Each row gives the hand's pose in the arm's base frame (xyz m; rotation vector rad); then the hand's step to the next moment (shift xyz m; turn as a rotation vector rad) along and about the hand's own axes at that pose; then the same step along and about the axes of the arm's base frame.
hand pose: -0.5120 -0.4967 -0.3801 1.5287 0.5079 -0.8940
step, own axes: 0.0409 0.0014 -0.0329 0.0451 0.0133 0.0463
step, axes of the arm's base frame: 0.0339 0.0244 -0.0319 0.0260 -0.0552 -0.0252
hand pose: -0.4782 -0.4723 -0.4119 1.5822 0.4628 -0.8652
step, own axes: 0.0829 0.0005 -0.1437 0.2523 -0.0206 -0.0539
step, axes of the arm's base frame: 0.0924 0.1239 -0.0603 0.1619 0.0124 -0.2015
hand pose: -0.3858 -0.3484 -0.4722 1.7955 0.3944 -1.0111
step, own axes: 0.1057 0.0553 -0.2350 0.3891 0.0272 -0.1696
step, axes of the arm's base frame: 0.2071 0.1625 -0.0131 0.3281 0.0683 -0.2619
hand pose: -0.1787 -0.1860 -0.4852 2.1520 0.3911 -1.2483
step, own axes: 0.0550 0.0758 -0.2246 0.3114 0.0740 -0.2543
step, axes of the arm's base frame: 0.2203 0.0824 0.0624 0.3705 0.0902 -0.1474
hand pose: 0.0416 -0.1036 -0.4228 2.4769 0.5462 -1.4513
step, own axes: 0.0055 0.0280 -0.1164 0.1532 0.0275 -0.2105
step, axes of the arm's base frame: 0.1063 0.0185 0.0521 0.2461 0.0839 -0.0308
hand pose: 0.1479 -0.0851 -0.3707 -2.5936 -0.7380 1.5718
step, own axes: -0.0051 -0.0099 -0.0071 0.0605 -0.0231 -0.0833
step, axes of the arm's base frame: 0.0002 0.0083 0.0103 0.0843 0.0633 -0.0034
